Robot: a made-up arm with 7 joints.
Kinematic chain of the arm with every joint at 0, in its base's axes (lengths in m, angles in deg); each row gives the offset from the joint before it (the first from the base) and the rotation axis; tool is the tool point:
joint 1: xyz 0 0 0.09 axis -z
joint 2: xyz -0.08 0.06 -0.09 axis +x
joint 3: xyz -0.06 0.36 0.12 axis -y
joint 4: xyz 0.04 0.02 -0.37 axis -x
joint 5: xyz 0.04 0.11 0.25 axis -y
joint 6: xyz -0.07 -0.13 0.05 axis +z
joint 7: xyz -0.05 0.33 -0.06 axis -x
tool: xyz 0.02 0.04 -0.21
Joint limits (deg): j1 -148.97..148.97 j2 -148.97..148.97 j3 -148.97..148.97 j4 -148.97..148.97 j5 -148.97..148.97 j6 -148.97..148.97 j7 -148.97..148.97
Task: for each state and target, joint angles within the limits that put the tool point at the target. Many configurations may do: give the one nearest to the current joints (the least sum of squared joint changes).
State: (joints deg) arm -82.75 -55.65 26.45 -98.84 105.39 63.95 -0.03
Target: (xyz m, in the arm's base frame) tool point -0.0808 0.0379 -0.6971
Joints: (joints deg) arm -86.13 -68.53 3.09 -88.28 75.47 81.06 -14.75
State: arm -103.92 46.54 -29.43 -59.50 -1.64 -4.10 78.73
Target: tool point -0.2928 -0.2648 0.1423
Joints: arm -97.24 38.72 -25.28 -61.66 0.79 -6.66 78.71
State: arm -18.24 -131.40 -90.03 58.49 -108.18 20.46 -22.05
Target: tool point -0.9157 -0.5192 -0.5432
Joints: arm 7.03 -144.57 -78.35 77.79 -104.16 2.72 -25.03
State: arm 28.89 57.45 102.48 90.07 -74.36 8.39 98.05
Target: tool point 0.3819 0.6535 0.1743
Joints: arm 8.30 22.08 71.42 86.20 -53.26 -0.40 77.71
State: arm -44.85 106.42 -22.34 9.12 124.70 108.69 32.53
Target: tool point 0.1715 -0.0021 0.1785
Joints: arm -25.38 127.60 -12.99 6.06 145.65 141.63 51.23
